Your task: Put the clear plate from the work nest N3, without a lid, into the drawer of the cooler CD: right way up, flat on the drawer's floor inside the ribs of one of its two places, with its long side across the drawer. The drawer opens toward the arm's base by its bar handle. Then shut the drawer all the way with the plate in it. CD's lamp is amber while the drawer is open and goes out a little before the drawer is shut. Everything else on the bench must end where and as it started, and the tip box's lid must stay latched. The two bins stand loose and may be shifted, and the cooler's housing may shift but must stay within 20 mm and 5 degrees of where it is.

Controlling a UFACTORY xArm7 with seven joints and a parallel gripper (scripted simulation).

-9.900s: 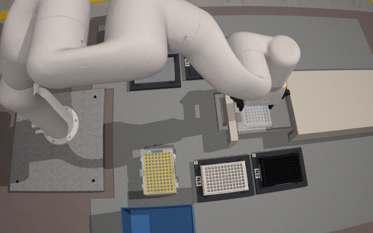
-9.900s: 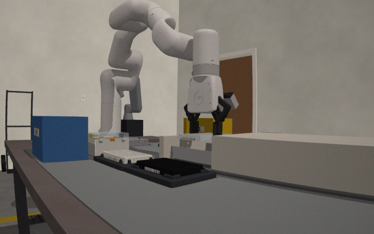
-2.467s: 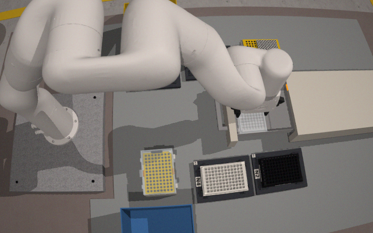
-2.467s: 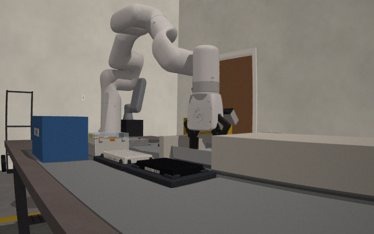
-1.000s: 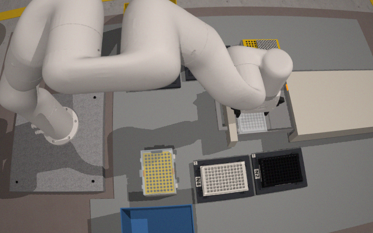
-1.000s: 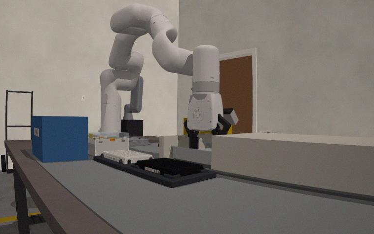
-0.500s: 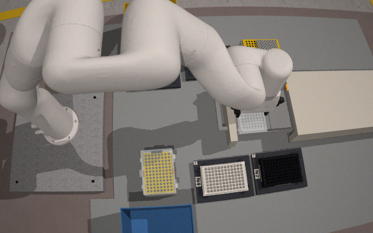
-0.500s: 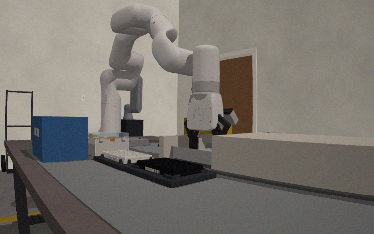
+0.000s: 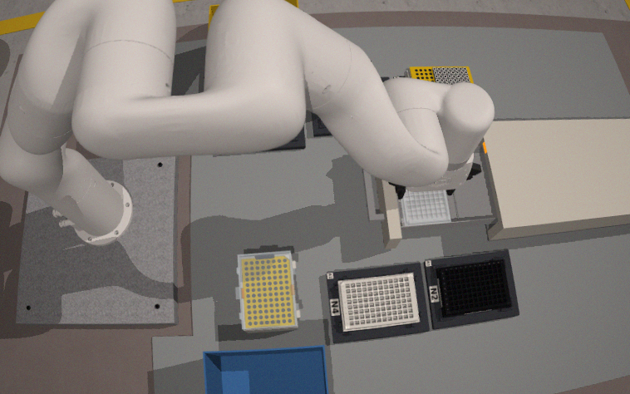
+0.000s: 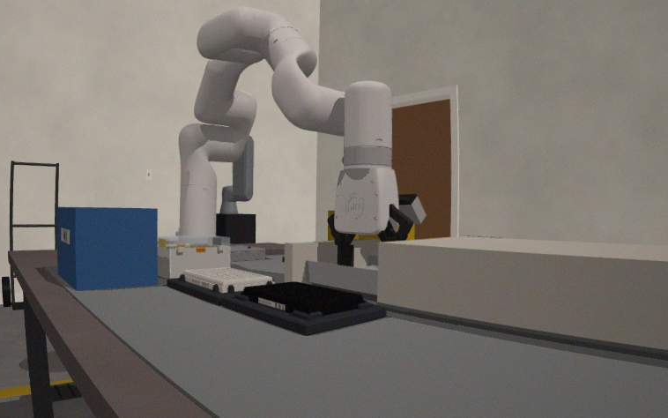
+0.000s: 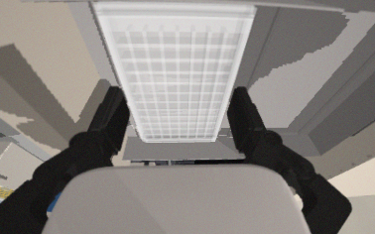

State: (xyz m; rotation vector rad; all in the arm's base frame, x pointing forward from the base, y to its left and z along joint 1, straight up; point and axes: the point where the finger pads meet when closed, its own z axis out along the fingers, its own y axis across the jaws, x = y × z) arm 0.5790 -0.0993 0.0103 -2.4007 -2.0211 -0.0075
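My gripper is now 10 mm above the clear plate. The rest, counted from my hand: black plate: 190 mm to the right, 40 mm ahead, 10 mm below; yellow rack: 170 mm to the left, 90 mm ahead, 20 mm above; drawer: 30 mm ahead, 10 mm to the right, 10 mm below.
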